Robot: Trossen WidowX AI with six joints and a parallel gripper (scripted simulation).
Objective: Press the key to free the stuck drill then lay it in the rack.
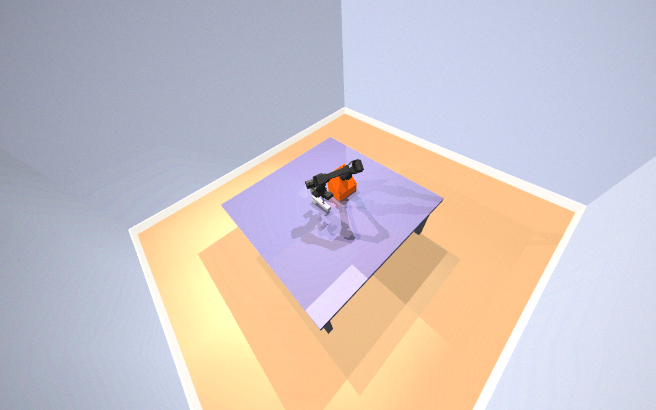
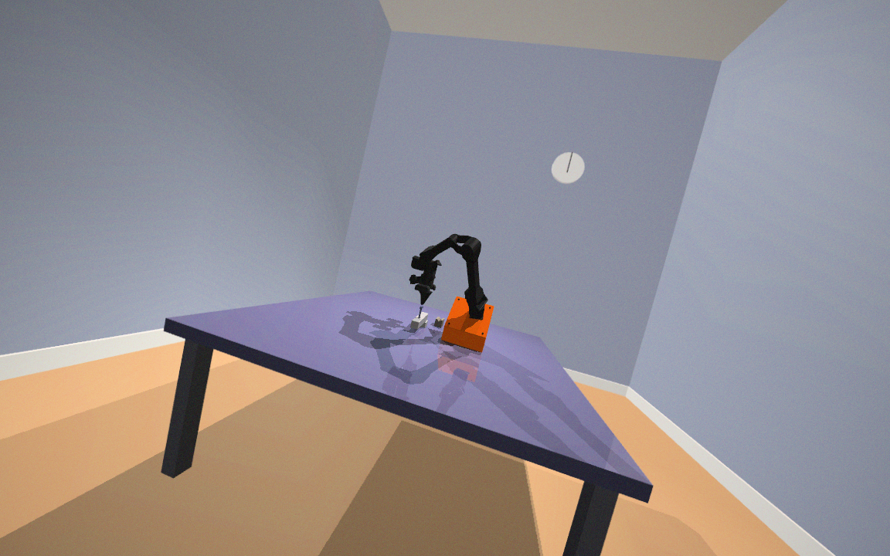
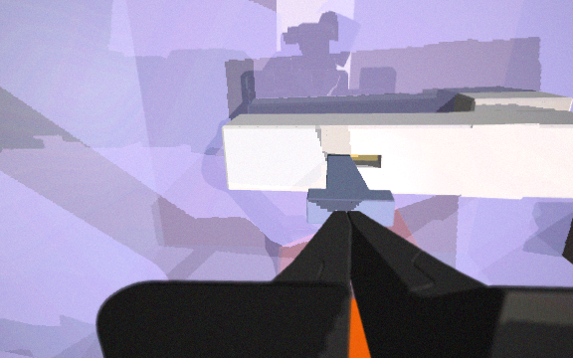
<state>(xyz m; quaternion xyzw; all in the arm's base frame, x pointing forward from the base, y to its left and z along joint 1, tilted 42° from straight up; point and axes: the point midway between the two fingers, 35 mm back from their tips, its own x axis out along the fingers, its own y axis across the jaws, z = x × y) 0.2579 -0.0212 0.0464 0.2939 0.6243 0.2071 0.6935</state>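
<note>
Right now the drill is 8 cm below my gripper tip, 6 cm to the right of it and 1 cm behind it. The rest, counted from my gripper tip: rack: 20 cm to the right, 11 cm below, 9 cm behind.
</note>
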